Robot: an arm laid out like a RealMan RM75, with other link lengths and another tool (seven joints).
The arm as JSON. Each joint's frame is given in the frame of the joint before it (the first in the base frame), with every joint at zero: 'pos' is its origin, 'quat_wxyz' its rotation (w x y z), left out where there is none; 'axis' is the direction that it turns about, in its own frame. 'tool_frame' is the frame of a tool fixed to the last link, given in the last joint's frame.
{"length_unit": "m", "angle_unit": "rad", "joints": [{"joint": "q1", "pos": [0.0, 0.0, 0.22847], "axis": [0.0, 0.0, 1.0]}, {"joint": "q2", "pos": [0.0, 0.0, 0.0], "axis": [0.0, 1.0, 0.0]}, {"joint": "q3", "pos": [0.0, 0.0, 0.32], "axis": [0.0, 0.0, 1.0]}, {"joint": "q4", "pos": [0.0, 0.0, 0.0], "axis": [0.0, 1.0, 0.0]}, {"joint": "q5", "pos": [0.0, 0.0, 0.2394], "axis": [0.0, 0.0, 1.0]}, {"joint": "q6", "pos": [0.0, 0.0, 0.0], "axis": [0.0, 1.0, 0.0]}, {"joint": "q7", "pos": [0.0, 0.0, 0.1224], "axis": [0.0, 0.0, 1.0]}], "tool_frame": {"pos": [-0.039, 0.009, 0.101], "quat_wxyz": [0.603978, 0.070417, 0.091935, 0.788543]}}
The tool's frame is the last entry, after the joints.
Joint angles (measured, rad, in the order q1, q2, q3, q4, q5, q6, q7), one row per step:
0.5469 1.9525 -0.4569 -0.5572 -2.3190 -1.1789 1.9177
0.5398 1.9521 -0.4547 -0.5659 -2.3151 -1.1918 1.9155
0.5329 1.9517 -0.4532 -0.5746 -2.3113 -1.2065 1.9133
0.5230 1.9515 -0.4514 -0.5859 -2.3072 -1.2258 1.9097
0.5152 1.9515 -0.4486 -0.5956 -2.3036 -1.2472 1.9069
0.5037 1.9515 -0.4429 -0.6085 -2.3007 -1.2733 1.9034
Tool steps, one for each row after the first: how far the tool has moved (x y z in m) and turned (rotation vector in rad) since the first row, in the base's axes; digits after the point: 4 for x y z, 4 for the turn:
0.0006 -0.0026 0.0024 0.0009 0.0042 0.0029
0.0007 -0.0054 0.0044 0.0000 0.0089 0.0070
0.0013 -0.0096 0.0067 -0.0023 0.0143 0.0121
0.0006 -0.0135 0.0084 -0.0065 0.0228 0.0184
0.0010 -0.0191 0.0110 -0.0102 0.0322 0.0238

